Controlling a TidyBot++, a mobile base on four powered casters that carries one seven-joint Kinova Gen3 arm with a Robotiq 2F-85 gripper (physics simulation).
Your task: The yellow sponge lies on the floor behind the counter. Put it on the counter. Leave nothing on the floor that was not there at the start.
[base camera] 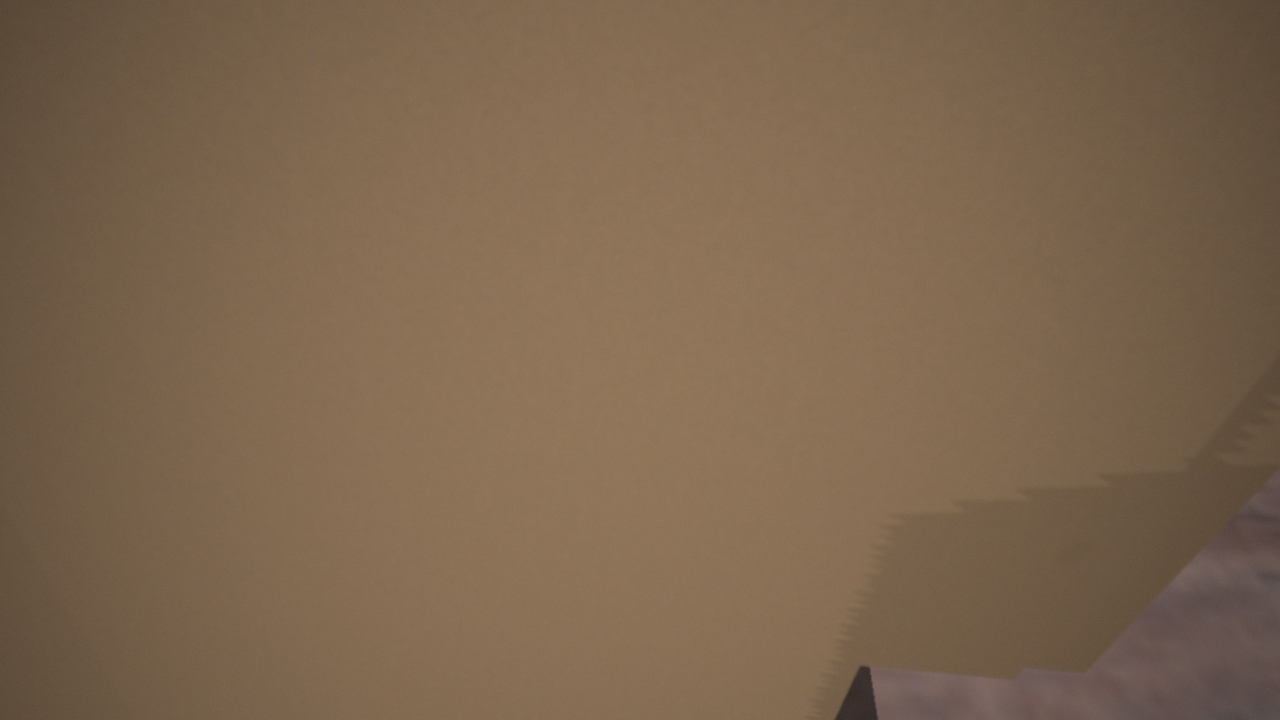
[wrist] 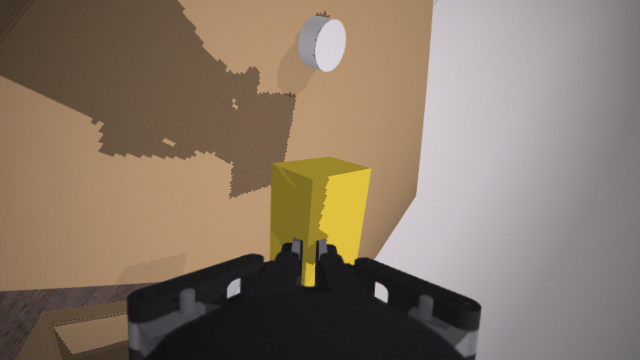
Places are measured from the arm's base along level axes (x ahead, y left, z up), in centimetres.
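Pixels of known places: gripper, fingertip midpoint: [wrist: 309, 249].
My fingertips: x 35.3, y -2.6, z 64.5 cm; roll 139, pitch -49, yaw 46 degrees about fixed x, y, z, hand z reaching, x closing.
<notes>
Ahead of a thing's pixels: the offset from my fingertips to its top centre. "spot": to the spot under its first point. Level surfaces: height alone.
The yellow sponge {dx +1.7, dy +1.5, dz +2.8 cm} [wrist: 345, 210] is a tall block between my fingertips in the wrist view. My gripper [wrist: 309, 249] is shut on it and holds it over the tan counter top {dz -13.2 cm} [wrist: 360, 115]. The fingers hide the sponge's near end, and I cannot tell how high it hangs above the top. In the base camera view a tan side of the counter [base camera: 537, 313] stands very close. The sponge and gripper do not show in the base camera view.
A white round cylinder {dx +3.0, dy +17.0, dz -10.8 cm} [wrist: 330, 45] stands on the counter top beyond the sponge. A pale wall [wrist: 525, 150] runs along the right. A brown wooden piece {spot: dx +48.0, dy -127.0, dz -94.1 cm} [wrist: 90, 332] is at the lower left. Floor {dz -104.2 cm} [base camera: 1199, 617] [wrist: 25, 310] shows beside the counter. A dark wedge [base camera: 861, 698] shows low in the base camera view.
</notes>
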